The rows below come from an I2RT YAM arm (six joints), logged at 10 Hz.
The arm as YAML. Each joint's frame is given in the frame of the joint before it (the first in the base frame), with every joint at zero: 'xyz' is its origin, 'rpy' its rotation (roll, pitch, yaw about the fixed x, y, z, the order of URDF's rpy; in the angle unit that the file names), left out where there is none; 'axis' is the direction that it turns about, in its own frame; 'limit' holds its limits. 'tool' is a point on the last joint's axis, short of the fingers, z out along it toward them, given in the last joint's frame.
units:
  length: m
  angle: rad
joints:
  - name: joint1
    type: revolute
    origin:
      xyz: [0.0, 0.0, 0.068]
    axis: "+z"
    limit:
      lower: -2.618
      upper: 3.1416
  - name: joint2
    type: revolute
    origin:
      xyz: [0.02, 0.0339, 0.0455]
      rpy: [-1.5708, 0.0, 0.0]
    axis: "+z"
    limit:
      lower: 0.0
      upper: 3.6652
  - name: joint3
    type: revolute
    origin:
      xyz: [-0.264, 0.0, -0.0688]
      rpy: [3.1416, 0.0, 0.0]
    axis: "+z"
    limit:
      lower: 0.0
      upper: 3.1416
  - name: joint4
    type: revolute
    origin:
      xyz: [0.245, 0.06, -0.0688]
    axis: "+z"
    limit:
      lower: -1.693
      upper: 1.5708
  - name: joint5
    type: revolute
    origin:
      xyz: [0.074, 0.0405, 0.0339]
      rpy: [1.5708, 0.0, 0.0]
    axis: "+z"
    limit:
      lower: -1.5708
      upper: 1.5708
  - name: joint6
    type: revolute
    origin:
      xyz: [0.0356, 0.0, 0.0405]
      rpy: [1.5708, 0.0, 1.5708]
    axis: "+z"
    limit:
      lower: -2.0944
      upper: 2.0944
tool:
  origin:
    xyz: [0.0, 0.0, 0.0]
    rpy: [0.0, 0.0, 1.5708]
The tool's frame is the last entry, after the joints.
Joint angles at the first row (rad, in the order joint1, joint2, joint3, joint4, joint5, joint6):
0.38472 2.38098 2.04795 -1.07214 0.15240 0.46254
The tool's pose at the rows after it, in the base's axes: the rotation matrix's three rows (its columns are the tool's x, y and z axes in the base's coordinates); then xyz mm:
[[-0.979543 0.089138 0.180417], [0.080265 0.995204 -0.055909], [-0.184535 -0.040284 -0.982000]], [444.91 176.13 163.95]
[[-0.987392 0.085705 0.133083], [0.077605 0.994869 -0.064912], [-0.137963 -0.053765 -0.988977]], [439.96 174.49 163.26]
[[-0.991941 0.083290 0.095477], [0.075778 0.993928 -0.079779], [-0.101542 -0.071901 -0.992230]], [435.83 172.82 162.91]
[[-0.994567 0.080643 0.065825], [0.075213 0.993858 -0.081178], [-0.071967 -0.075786 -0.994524]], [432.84 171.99 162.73]
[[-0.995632 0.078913 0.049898], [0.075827 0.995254 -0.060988], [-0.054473 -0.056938 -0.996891]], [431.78 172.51 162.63]
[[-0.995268 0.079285 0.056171], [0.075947 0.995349 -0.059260], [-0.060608 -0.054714 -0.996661]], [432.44 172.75 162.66]
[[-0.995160 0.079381 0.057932], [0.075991 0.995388 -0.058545], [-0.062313 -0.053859 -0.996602]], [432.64 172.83 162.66]
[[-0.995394 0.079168 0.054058], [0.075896 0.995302 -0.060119], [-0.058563 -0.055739 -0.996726]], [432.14 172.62 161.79]
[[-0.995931 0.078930 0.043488], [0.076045 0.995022 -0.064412], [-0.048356 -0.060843 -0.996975]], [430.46 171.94 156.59]
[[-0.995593 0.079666 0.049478], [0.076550 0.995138 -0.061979], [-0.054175 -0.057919 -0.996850]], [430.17 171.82 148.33]
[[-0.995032 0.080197 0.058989], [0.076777 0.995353 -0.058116], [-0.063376 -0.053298 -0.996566]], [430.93 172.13 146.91]
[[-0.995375 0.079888 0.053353], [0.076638 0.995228 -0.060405], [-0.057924 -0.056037 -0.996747]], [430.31 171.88 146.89]
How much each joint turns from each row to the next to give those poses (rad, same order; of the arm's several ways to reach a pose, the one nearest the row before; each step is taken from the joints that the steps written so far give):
0.00114 -0.00002 -0.00004 -0.01791 -0.03243 -0.00001
0.00001 0.00004 0.00006 -0.04808 -0.00953 0.00002
-0.00001 -0.00003 -0.00002 -0.04082 -0.00038 -0.00002
0.00001 0.00001 -0.00001 -0.02822 -0.00992 0.00001
0.00000 0.00002 0.00004 -0.00726 -0.02480 0.00001
0.00000 -0.00004 -0.00005 0.00648 0.00076 0.00000
0.00000 0.00004 0.00004 0.00191 0.00000 0.00000
-0.00001 -0.00001 -0.00342 -0.00078 0.00000 -0.00002
0.00000 -0.00003 -0.02068 0.00921 0.00000 0.00039
0.00000 0.00041 -0.03237 0.03926 0.00000 0.00038
0.00000 -0.00039 -0.00652 0.01642 0.00000 0.00000
0.00000 -0.00001 0.00000 -0.00610 0.00000 0.00000

